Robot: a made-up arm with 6 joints.
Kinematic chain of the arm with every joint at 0, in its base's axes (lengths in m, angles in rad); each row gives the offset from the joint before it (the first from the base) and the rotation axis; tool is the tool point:
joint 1: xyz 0 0 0.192 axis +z
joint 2: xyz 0 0.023 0 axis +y
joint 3: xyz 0 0 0.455 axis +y
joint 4: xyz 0 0 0.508 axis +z
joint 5: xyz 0 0 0 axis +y
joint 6: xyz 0 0 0.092 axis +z
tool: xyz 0 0 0
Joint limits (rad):
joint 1: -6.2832..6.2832
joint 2: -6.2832..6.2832
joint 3: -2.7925..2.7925
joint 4: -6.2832..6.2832
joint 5: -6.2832..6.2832
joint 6: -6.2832..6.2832
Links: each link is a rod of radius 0.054 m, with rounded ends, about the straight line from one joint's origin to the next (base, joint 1, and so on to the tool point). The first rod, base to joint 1, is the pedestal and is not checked.
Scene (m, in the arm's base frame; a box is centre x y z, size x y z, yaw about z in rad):
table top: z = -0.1
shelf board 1: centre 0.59 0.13 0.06 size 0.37 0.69 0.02 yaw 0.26
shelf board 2: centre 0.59 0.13 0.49 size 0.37 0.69 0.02 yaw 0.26
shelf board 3: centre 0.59 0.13 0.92 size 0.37 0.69 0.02 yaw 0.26
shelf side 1: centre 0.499 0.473 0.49 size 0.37 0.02 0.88 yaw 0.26
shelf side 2: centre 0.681 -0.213 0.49 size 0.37 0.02 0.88 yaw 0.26
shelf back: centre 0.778 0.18 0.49 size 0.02 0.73 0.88 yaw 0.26
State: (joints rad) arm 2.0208 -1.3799 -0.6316 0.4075 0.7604 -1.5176
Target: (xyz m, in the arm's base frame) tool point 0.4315 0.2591 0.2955
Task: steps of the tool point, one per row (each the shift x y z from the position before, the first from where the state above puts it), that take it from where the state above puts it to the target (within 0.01 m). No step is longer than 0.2 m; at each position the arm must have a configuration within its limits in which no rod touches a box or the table.
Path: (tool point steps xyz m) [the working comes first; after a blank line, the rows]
Joints at the target: 3.7530 -0.1150 -2.2409 0.1734 0.9093 -1.5176
Straight joint move there: touches shelf board 2, shelf side 2.

1: 0.0463 0.0611 0.1516
2: 0.0200 0.0903 0.1350
3: -0.0087 0.1099 0.1102
4: -0.0365 0.1184 0.0790
5: -0.0597 0.1161 0.0439
6: -0.0754 0.1041 0.0073
7: -0.0812 0.0852 -0.0278
8: 0.0792 0.0667 -0.0542
9: 0.0472 0.0934 -0.0574
10: 0.0069 0.1040 -0.0593
11: -0.0342 0.0964 -0.0599
12: -0.0677 0.0720 -0.0587
13: 0.0976 0.0370 0.0123
14: 0.1098 0.0181 -0.0123

